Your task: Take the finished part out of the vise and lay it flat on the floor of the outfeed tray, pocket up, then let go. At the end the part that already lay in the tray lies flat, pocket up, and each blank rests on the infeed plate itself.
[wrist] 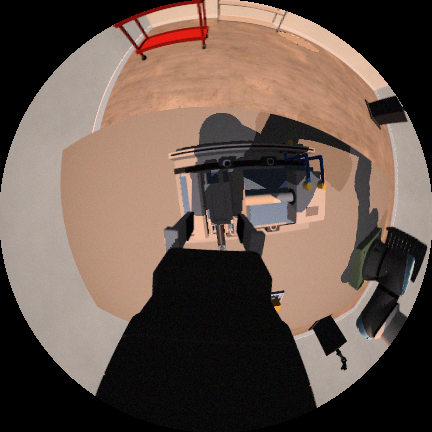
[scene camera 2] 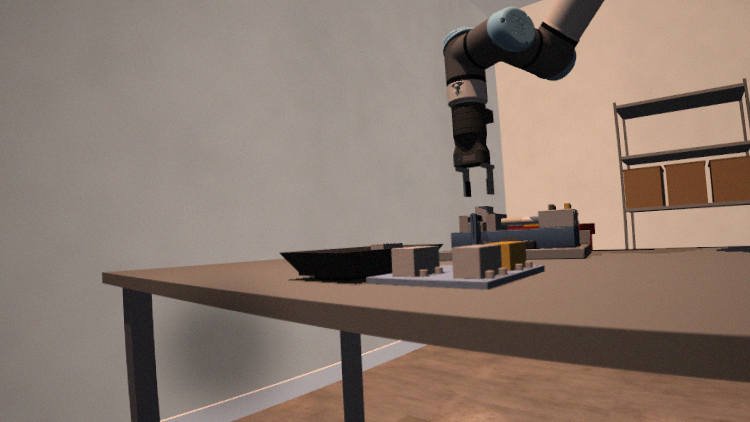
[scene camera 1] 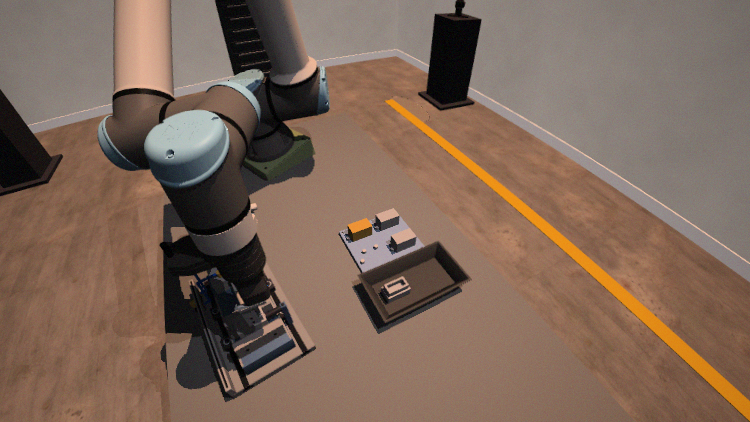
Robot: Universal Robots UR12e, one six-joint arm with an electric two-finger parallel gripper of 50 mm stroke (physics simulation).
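Places are measured from the arm's base along level axes (x right, y down, z ahead), in metres.
Pixels of known places: gripper, between the fingertips: (wrist: pixel 214 221) (scene camera 2: pixel 479 195) (scene camera 1: pixel 251 309); arm's base, origin of its link: (wrist: pixel 371 259) (scene camera 1: pixel 270 144).
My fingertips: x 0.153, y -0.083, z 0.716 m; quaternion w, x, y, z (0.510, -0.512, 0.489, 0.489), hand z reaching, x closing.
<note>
Ahead of a thing's pixels: the offset from my fingertips to its top centre. "spot": to the spot under its first point.
My gripper (scene camera 2: pixel 478 194) (wrist: pixel 214 221) is open and empty, pointing down a little above the vise @[dx +0.031, dy +0.041, dz -0.069 m] (scene camera 1: pixel 270 354) (scene camera 2: pixel 513 238) (wrist: pixel 267 212). The finished part @[dx +0.015, dy +0.026, dz -0.003 m] (wrist: pixel 220 200) sits in shadow between the jaws, below the fingers; in scene camera 1 the gripper mostly hides it. The outfeed tray (scene camera 1: pixel 435 278) (scene camera 2: pixel 335 264) holds another part @[dx -0.309, dy +0.094, dz +0.010 m] (scene camera 1: pixel 395 287) (scene camera 2: pixel 386 245), which lies pocket up near one end. The infeed plate @[dx -0.353, dy +0.132, dz -0.158 m] (scene camera 1: pixel 385 254) (scene camera 2: pixel 445 282) bears an orange blank @[dx -0.307, dy +0.097, dz -0.205 m] (scene camera 1: pixel 359 229) (scene camera 2: pixel 515 255) and two grey blanks @[dx -0.395, dy +0.097, dz -0.210 m] (scene camera 1: pixel 387 219) @[dx -0.399, dy +0.097, dz -0.120 m] (scene camera 1: pixel 402 240), all upright on it.
Blue pipes @[spot: dx +0.092, dy +0.031, dz -0.170 m] (wrist: pixel 322 170) with brass ends rise at the vise's end towards the robot base (scene camera 1: pixel 283 160) (wrist: pixel 365 260). Small pegs @[spot: dx -0.324, dy +0.124, dz -0.139 m] (scene camera 1: pixel 375 246) stand on the infeed plate. The tray's raised walls stand beside the plate. A red cart (wrist: pixel 172 38) stands beyond the table.
</note>
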